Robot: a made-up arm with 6 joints. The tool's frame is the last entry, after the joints. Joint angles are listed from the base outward.
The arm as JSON. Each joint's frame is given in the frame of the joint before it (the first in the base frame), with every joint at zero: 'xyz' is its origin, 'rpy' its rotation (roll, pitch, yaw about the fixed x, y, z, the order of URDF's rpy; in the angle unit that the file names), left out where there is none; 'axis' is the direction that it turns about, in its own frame. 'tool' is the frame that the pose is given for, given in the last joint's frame.
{
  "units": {
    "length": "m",
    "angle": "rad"
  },
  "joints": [
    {
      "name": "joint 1",
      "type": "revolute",
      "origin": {
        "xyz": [
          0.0,
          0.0,
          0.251
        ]
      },
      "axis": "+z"
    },
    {
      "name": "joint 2",
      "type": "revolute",
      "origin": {
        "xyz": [
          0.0,
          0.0,
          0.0
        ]
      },
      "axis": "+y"
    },
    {
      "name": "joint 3",
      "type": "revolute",
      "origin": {
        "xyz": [
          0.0,
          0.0,
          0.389
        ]
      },
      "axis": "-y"
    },
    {
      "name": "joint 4",
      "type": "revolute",
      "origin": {
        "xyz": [
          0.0,
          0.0,
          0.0
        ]
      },
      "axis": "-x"
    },
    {
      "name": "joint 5",
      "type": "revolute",
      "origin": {
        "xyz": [
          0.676,
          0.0,
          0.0
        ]
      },
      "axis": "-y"
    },
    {
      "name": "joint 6",
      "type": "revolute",
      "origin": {
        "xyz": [
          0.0,
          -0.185,
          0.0
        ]
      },
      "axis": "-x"
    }
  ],
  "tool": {
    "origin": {
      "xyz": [
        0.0,
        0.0,
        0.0
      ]
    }
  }
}
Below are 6 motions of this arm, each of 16 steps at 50 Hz.
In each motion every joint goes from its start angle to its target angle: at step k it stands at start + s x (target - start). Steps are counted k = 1, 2, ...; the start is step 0. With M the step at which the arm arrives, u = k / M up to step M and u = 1 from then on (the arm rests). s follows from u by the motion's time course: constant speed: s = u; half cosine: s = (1 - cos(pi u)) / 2; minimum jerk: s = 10 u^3 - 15 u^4 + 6 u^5.
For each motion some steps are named. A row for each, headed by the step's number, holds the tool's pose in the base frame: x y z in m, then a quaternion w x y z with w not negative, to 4 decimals.
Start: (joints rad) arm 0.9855 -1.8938 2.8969 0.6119 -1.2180 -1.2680
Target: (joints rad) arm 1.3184 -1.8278 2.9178 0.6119 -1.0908 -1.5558
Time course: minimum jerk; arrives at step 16
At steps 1, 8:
1: 0.0103 -0.2588 -0.5381 0.5461 -0.4719 0.6259 -0.2955
8: 0.0452 -0.2708 -0.5293 0.6088 -0.4711 0.5771 -0.2728

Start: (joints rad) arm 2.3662 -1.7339 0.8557 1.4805 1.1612 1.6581
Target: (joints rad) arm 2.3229 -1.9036 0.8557 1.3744 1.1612 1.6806
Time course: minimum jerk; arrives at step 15
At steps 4, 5, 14, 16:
4: 0.7654 -0.7314 0.3638 0.5590 0.0734 -0.2123 -0.7981
5: 0.7649 -0.7341 0.3481 0.5594 0.0755 -0.2037 -0.8000
14: 0.7523 -0.7512 0.2082 0.5579 0.0965 -0.1256 -0.8147
16: 0.7523 -0.7513 0.2078 0.5579 0.0966 -0.1254 -0.8147

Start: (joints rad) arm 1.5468 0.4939 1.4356 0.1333 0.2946 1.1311
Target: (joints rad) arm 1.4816 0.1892 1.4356 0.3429 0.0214 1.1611
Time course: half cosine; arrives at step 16
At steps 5, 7, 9, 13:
5: 0.2008 0.4853 1.1951 0.6957 -0.0386 -0.6899 0.1961
7: 0.2022 0.4245 1.2240 0.6965 -0.0564 -0.6937 0.1747
9: 0.2017 0.3569 1.2513 0.6982 -0.0756 -0.6957 0.1508
13: 0.1964 0.2437 1.2863 0.7030 -0.1065 -0.6944 0.1105

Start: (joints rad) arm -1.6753 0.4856 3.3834 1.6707 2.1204 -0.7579
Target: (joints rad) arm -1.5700 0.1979 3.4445 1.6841 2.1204 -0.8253
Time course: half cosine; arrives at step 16
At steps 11, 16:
11: 0.0332 0.5694 0.4243 0.3545 0.8900 -0.2820 -0.0516
16: 0.0205 0.5765 0.3788 0.3825 0.8818 -0.2740 -0.0334

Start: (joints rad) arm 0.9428 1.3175 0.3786 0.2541 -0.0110 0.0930
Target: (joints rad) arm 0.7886 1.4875 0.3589 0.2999 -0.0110 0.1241
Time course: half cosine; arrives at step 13
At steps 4, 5, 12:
4: 0.6302 0.5190 -0.1999 0.7401 -0.3490 0.3499 0.4561
5: 0.6330 0.5019 -0.2146 0.7374 -0.3521 0.3592 0.4509
12: 0.6375 0.3931 -0.3024 0.7174 -0.3668 0.4173 0.4204

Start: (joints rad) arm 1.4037 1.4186 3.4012 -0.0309 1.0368 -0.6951
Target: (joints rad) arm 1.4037 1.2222 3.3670 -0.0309 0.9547 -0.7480
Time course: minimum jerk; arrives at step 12
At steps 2, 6, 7, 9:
2: 0.2015 0.0828 0.9329 0.1851 -0.6295 0.6931 -0.2985
6: 0.1927 0.0304 0.9456 0.2067 -0.6223 0.6943 -0.2967
7: 0.1897 0.0128 0.9489 0.2138 -0.6197 0.6947 -0.2961
9: 0.1849 -0.0154 0.9532 0.2249 -0.6156 0.6953 -0.2951

